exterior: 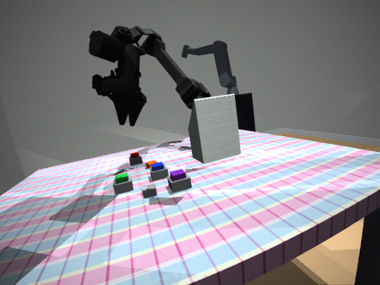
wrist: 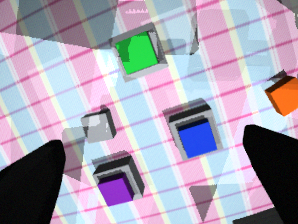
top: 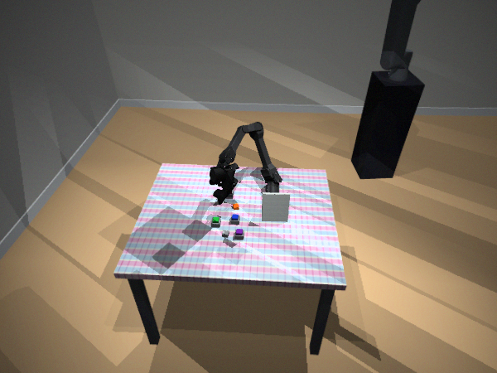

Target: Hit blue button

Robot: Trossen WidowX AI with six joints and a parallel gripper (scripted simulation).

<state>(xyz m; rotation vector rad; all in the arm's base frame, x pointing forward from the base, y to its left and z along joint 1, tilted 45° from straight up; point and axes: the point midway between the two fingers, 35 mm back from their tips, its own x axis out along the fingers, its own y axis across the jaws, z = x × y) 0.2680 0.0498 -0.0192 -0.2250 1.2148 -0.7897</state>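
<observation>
Now: the blue button 130 mm below my gripper tip, 60 mm behind it and 10 mm to the right of it. From my gripper tip the other things lie so: green button 130 mm below, 50 mm ahead, 10 mm to the left; then small grey block 160 mm below, 90 mm to the left, 10 mm behind; then purple button 130 mm below, 100 mm to the left, 80 mm behind.
</observation>
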